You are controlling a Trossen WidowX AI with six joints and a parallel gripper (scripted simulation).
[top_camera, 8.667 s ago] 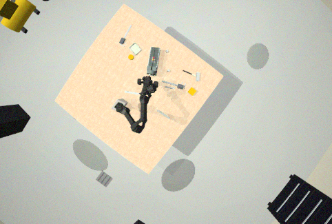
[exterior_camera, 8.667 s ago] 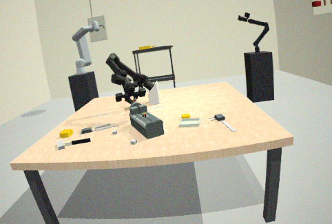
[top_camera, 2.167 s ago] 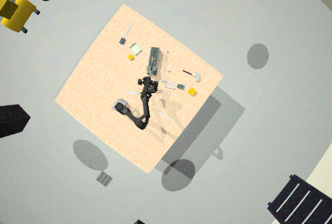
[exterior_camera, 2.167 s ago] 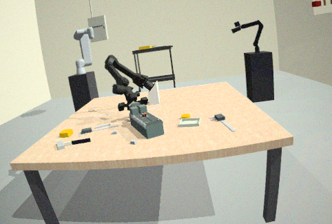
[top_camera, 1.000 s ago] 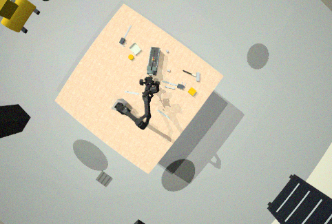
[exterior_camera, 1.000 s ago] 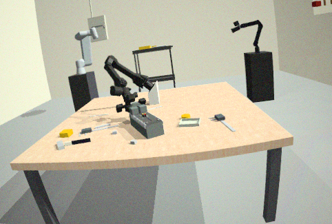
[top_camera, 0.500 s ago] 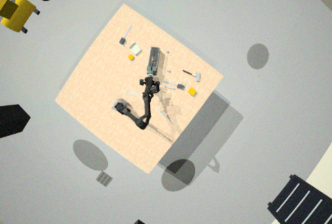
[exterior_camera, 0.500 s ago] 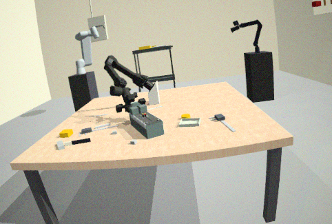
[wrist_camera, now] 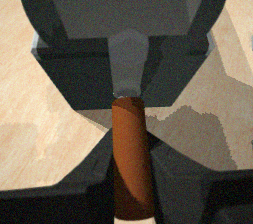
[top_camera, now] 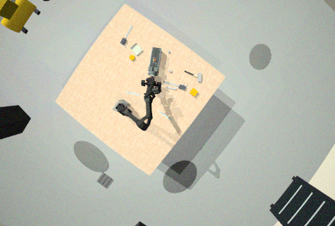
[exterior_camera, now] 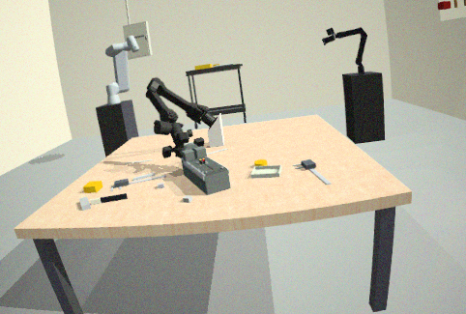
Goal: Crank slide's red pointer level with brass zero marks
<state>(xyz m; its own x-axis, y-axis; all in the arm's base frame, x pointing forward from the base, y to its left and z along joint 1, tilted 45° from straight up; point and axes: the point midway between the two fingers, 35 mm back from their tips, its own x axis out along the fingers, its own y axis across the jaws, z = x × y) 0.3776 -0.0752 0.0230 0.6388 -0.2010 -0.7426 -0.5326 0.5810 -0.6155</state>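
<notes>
The crank lies 4 cm above my gripper tip. From my gripper tip the other things lie so: red pointer: 16 cm ahead, 9 cm to the left, 5 cm above; brown crank handle: 3 cm above, 1 cm to the right, 1 cm behind; yellow disc: 29 cm to the left, 3 cm ahead, 2 cm below.
</notes>
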